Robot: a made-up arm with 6 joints. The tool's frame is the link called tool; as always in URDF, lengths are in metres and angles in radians. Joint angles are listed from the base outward. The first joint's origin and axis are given. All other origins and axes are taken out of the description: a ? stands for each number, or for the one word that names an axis. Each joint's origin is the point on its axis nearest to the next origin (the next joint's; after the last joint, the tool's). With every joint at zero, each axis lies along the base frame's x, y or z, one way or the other. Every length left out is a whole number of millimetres.
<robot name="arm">
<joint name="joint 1" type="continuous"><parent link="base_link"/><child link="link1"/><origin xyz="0 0 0.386" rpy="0 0 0"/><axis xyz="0 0 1"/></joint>
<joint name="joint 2" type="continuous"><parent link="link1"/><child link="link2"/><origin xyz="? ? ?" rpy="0 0 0"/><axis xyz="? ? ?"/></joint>
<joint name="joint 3" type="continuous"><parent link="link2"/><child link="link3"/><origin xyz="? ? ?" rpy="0 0 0"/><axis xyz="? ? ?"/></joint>
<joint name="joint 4" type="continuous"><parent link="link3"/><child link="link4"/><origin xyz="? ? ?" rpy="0 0 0"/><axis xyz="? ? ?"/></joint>
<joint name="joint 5" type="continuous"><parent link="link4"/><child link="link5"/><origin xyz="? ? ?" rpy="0 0 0"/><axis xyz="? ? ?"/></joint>
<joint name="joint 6" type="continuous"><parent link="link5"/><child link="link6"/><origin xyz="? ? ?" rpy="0 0 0"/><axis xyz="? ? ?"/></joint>
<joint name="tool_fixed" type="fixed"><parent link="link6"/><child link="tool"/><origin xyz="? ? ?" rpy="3.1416 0 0"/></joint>
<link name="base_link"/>
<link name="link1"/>
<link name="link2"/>
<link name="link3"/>
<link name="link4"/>
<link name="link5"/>
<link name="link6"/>
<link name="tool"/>
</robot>
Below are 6 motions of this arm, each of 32 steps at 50 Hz.
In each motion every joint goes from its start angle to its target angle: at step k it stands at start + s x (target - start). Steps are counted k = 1, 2, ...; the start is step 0. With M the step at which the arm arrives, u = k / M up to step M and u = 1 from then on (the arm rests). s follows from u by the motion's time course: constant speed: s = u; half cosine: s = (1 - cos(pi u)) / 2; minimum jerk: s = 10 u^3 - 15 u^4 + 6 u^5.
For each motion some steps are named. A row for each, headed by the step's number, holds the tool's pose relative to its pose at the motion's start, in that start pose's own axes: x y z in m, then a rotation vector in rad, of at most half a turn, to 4 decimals.
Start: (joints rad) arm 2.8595 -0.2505 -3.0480 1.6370 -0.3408 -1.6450
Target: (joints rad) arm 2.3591 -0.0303 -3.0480 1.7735 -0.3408 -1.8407
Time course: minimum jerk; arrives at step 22
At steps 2, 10, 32:
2: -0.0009 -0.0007 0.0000 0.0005 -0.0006 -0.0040
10: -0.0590 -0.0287 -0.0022 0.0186 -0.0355 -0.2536
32: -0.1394 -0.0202 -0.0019 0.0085 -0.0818 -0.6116

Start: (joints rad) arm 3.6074 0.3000 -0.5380 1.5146 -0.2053 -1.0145
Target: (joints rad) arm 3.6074 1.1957 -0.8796 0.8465 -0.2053 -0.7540
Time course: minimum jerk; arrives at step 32
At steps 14, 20, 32:
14: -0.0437 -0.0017 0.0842 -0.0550 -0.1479 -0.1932
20: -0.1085 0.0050 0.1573 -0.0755 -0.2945 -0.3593
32: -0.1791 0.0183 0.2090 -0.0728 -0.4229 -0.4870

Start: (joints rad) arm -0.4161 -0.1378 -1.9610 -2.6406 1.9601 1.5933
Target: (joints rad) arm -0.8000 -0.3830 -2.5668 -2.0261 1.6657 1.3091
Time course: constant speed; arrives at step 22
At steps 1, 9, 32:
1: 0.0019 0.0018 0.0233 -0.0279 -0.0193 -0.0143
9: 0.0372 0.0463 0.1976 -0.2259 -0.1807 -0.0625
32: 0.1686 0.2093 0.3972 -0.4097 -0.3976 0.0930

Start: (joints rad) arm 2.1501 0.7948 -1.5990 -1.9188 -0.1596 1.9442
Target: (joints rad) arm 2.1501 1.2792 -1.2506 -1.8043 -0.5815 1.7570
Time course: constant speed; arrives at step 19
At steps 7, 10, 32:
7: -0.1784 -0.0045 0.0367 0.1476 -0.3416 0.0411
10: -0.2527 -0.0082 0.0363 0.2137 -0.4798 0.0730
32: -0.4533 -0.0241 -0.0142 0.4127 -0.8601 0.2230

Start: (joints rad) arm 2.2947 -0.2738 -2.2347 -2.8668 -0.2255 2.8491
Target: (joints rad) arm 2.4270 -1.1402 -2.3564 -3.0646 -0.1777 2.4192
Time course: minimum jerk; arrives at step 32
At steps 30, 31, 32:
30: 0.4365 0.0517 -0.5595 -0.3385 0.9821 -0.4728
31: 0.4368 0.0519 -0.5609 -0.3399 0.9838 -0.4734
32: 0.4368 0.0519 -0.5612 -0.3401 0.9841 -0.4735

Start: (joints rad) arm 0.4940 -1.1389 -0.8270 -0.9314 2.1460 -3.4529
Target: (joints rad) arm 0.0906 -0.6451 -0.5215 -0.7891 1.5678 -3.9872
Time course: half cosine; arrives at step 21
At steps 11, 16, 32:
11: -0.1455 0.0668 0.1061 -0.0124 0.1353 -0.4812
16: -0.1966 0.1169 0.2049 -0.1153 0.1898 -0.7657
32: -0.2073 0.1398 0.2479 -0.1749 0.2006 -0.8743

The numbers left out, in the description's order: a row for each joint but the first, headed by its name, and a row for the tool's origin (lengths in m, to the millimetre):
joint 2: xyz 0 0 0, axis 0 1 0
joint 3: xyz 0.049 0 0.261, axis 0 1 0
joint 4: xyz 0.105 0 -0.463, axis 0 0 -1
joint 5: xyz 0 0 0, axis 0 1 0
joint 6: xyz 0.083 0 -0.106, axis 0 0 -1
tool: xyz 0 0 0

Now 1 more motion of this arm.
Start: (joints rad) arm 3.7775 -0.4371 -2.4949 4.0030 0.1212 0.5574
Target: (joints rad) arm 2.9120 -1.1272 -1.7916 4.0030 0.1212 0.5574
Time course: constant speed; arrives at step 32
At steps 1, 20, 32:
1: -0.0005 0.0036 -0.0020 -0.0015 -0.0038 -0.0267
20: 0.0310 0.0534 -0.0623 -0.0294 -0.0781 -0.5345
32: 0.0751 0.0483 -0.1154 -0.0472 -0.1271 -0.8549

